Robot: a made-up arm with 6 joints.
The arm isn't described. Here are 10 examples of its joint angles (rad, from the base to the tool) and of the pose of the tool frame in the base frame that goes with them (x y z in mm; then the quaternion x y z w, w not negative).
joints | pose
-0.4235 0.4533 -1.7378 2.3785 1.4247 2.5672 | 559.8 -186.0 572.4 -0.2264 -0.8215 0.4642 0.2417
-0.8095 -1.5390 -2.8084 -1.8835 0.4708 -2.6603 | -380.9 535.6 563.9 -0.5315 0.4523 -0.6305 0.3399
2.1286 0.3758 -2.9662 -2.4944 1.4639 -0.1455 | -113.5 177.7 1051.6 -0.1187 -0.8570 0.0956 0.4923
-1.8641 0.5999 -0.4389 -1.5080 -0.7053 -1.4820 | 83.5 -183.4 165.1 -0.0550 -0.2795 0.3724 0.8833
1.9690 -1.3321 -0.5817 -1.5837 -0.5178 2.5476 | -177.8 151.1 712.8 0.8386 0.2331 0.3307 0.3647
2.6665 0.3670 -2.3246 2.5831 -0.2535 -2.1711 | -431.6 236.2 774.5 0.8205 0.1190 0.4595 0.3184
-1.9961 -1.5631 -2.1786 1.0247 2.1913 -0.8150 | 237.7 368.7 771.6 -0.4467 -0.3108 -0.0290 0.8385
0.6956 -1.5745 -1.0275 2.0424 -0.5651 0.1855 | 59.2 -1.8 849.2 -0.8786 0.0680 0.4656 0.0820
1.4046 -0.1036 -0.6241 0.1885 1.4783 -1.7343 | 70.3 328.9 315.1 0.1310 0.4708 0.8496 0.1984
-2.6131 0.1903 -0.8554 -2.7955 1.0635 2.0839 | -323.9 -216.5 306.3 -0.7238 0.0191 -0.6057 0.3300
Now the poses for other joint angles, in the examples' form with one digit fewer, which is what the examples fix.
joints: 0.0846 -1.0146 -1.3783 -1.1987 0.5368 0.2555
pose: 122 46 958 -0.245 -0.826 0.043 0.506
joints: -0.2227 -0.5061 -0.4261 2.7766 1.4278 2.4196
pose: 377 -38 420 -0.175 -0.858 0.320 0.361
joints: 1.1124 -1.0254 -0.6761 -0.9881 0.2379 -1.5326
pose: 108 303 741 -0.389 -0.479 0.785 0.058
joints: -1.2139 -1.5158 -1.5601 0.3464 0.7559 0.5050
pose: -39 213 935 0.018 -0.955 -0.189 0.226
